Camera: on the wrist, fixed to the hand. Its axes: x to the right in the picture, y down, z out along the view.
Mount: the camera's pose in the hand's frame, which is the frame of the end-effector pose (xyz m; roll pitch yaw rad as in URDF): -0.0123 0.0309 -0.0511 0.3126 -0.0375 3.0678
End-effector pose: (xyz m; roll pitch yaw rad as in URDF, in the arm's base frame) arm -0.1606 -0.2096 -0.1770 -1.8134 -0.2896 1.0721
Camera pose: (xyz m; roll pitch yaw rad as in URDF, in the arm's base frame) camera -0.1137 -0.2428 -0.1975 2.1181 0.3702 -2.0895
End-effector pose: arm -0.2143 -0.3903 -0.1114 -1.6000 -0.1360 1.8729
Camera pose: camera -0.1622 -0.3827 -0.1422 1.9050 0.2107 -1.3048
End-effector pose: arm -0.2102 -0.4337 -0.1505 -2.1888 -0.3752 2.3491
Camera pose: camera -0.1586 -0.4012 -0.1509 2.5055 0.4570 -0.7790
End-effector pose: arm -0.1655 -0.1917 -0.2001 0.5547 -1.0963 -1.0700
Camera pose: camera -0.1099 -0.1824 -0.2235 -0.3156 1.0240 1.9890
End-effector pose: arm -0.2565 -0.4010 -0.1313 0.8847 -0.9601 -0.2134
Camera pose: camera -0.2441 -0.3432 -0.1462 -0.5955 0.8791 2.9005
